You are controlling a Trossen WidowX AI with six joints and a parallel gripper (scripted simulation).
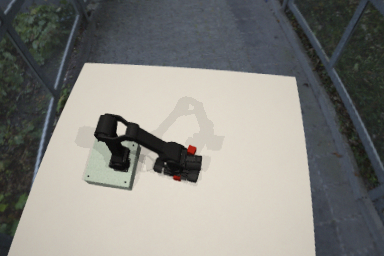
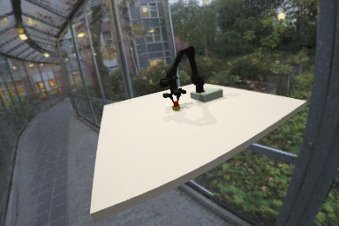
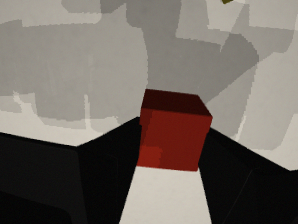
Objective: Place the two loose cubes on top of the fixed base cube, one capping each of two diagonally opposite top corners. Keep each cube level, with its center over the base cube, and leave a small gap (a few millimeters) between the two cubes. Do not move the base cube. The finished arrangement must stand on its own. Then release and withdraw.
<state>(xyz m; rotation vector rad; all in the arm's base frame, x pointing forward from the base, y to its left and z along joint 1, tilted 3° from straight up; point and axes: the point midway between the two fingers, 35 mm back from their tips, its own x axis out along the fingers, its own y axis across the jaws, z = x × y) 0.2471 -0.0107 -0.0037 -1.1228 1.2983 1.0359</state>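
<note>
My gripper tip is now 4 cm short of the yellow base cube and 9 cm to the right of it. Also, from my gripper tip: red cube right at my gripper tip.
</note>
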